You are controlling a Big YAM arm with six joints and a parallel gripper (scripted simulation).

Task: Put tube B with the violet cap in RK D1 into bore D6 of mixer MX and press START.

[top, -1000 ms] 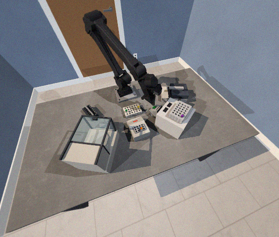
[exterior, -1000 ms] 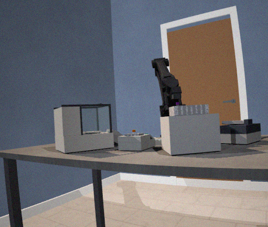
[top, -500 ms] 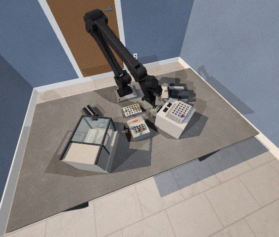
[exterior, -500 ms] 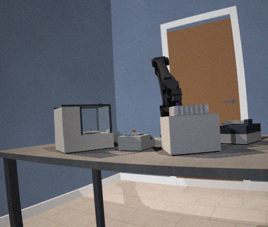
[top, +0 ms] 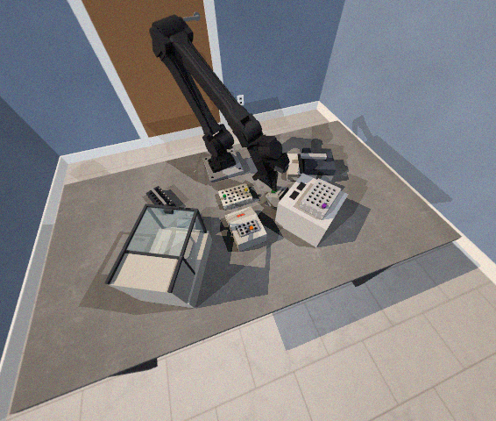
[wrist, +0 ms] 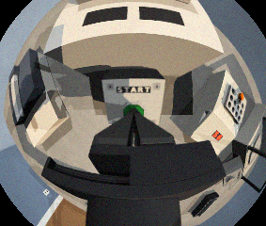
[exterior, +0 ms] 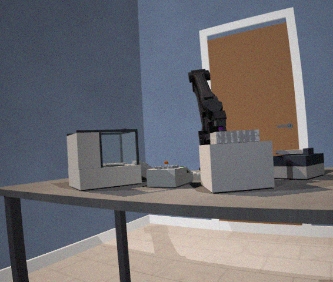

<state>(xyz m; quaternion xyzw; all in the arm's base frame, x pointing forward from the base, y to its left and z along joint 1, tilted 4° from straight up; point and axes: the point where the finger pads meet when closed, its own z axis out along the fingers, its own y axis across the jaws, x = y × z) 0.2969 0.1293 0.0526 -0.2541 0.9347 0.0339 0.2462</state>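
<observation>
The green start key lies 1 cm below my hand. The rest, counted from my hand: yellow-capped tube 9 cm to the right, 7 cm behind, 5 cm below; tube rack RK 14 cm to the right, 8 cm behind, 6 cm below; dry block DB 16 cm to the right, 9 cm ahead, 5 cm below.
</observation>
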